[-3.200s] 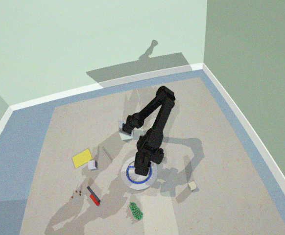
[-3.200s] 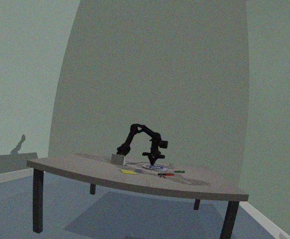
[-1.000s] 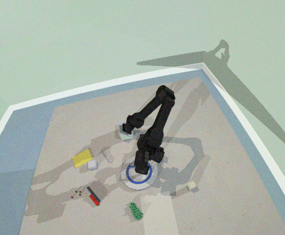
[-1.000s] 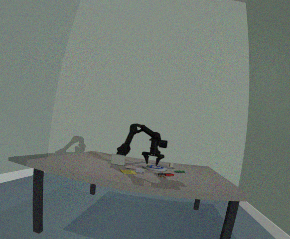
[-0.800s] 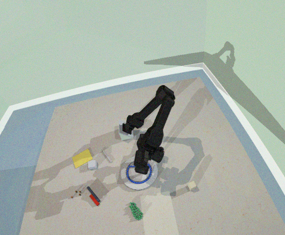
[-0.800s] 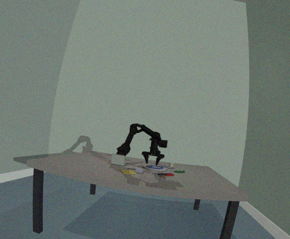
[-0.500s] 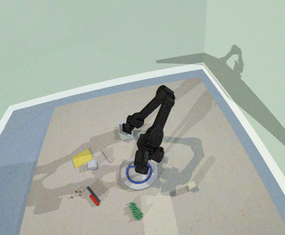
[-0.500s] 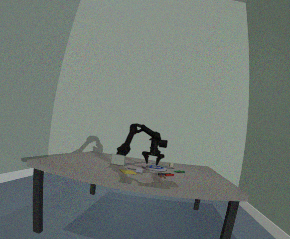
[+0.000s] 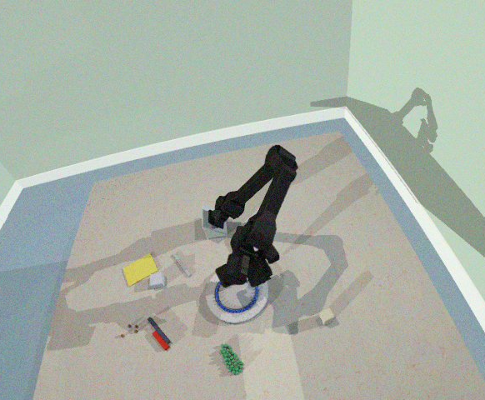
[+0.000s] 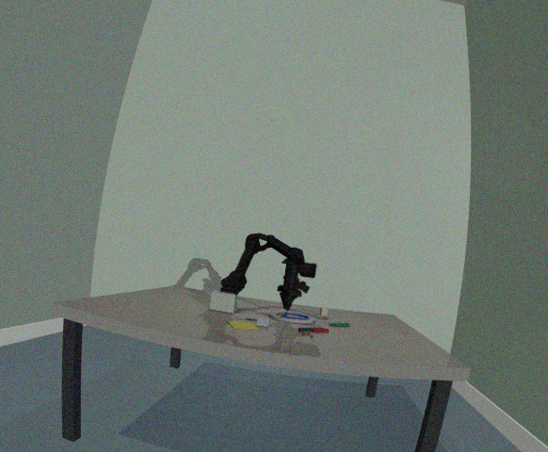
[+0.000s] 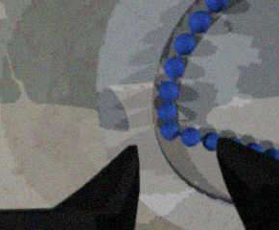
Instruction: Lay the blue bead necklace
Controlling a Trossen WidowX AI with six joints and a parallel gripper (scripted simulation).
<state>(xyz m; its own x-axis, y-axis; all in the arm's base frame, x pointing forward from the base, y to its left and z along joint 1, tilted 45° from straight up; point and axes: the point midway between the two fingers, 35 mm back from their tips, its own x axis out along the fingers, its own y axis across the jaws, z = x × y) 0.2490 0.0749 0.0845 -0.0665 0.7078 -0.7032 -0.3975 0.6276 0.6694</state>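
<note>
Right now the round bead board is 5 cm to the right of my gripper tip, 4 cm ahead of it and 2 cm below it. From my gripper tip the other things lie so: white cube: 33 cm to the right, 3 cm behind, 2 cm below; cream cube: 21 cm to the left, 15 cm ahead, 1 cm below; stick: 25 cm to the right, 9 cm behind, 3 cm below.
</note>
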